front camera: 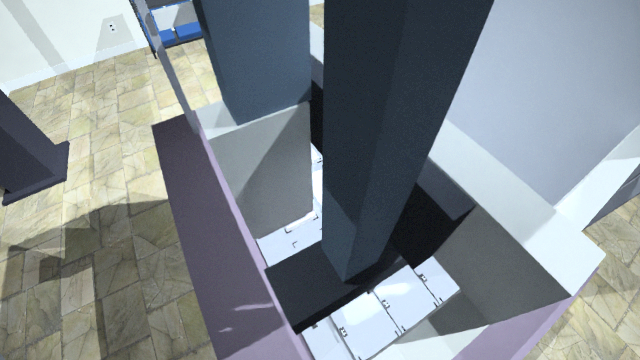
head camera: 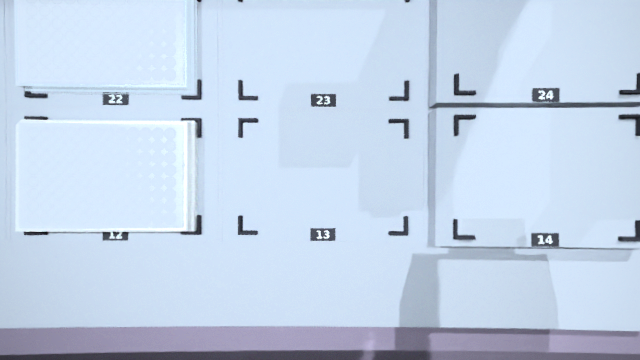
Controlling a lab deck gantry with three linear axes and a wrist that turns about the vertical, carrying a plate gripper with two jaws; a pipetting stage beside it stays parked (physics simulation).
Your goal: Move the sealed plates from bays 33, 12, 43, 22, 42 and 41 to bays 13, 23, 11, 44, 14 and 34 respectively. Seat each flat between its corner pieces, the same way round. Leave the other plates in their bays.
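Frame: origin at the robot's base, x left, y back, z up, level; centimetres.
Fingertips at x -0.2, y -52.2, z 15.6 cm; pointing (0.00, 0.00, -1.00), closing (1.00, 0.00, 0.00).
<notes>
A point is followed by its place in that frame.
My gripper (front camera: 325, 285) shows in the front view as a dark block below a blue column, above the front part of the deck. Its jaws and anything between them are hidden there, and they do not show in the head view. In the head view, the sealed plate of bay 12 (head camera: 100, 175) {x 4.6, y -22.9, z 1.4 cm} lies at the left, with the plate of bay 22 (head camera: 100, 45) {x 14.2, y -23.0, z 1.4 cm} behind it. Bay 13's label (head camera: 323, 234) {x -0.1, y -39.5, z 0.0 cm}, bay 23's label (head camera: 323, 100) {x 10.6, y -39.5, z 0.0 cm} and bay 14's label (head camera: 545, 240) {x -0.2, y -55.9, z 1.5 cm} show, with no plate in these bays. Part of plate 12 (front camera: 301, 222) {x 4.5, y -29.3, z 1.2 cm} shows in the front view. Bay 33 is hidden.
The grey pipetting stage (front camera: 275, 175) stands left of the gripper column in the front view. A pale rail (front camera: 500, 185) runs at the right. A mauve border (front camera: 200, 225) {x -18.8, y -15.7, z -1.0 cm} (head camera: 200, 341) {x -9.0, y -29.3, z -1.0 cm} edges the deck. Column 4 bays sit on raised pale panels (head camera: 500, 175) {x 4.6, y -52.6, z 1.4 cm}.
</notes>
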